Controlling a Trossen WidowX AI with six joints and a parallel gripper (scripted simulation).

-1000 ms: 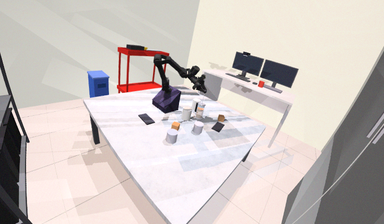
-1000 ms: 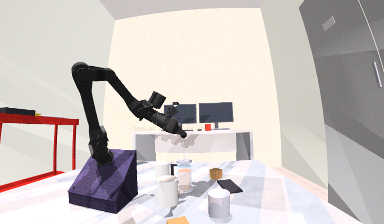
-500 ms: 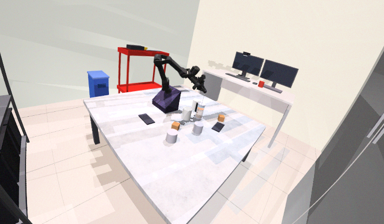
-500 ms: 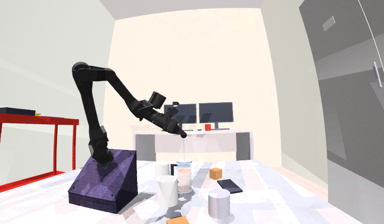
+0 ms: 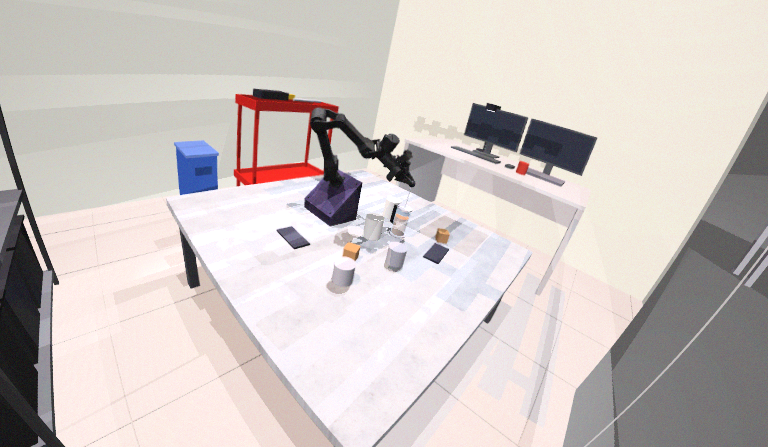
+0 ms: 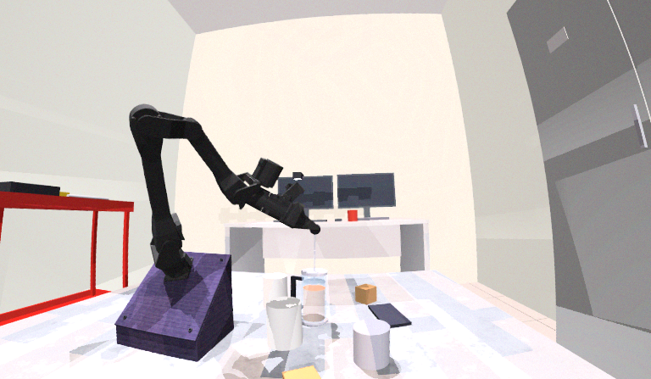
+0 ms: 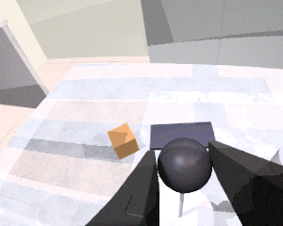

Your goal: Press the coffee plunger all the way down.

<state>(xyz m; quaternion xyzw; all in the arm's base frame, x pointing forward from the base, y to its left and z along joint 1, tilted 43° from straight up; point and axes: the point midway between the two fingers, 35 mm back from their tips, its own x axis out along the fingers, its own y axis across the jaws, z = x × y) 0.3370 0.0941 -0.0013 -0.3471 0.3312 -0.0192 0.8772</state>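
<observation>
The glass coffee press is 130 mm below my gripper tip, 30 mm behind it and 10 mm to the left of it.
</observation>
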